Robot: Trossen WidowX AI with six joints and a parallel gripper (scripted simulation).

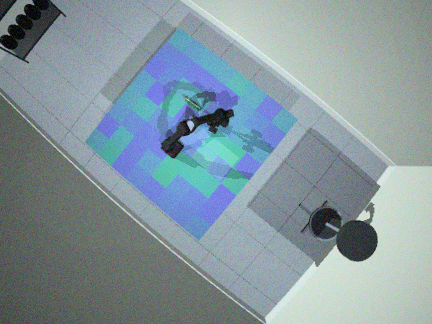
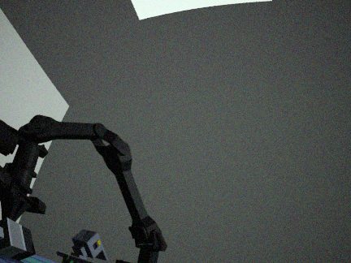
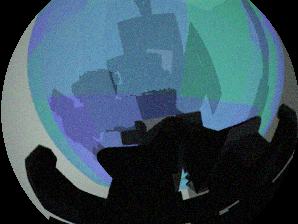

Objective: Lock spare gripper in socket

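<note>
Right now my gripper tip is 3 cm to the right of the spare gripper, 1 cm short of it and 1 cm above it. The rest, counted from my gripper tip: green upright piece (25 cm to the left, 6 cm ahead, 3 cm below); then mount (17 cm to the left, 7 cm behind).
</note>
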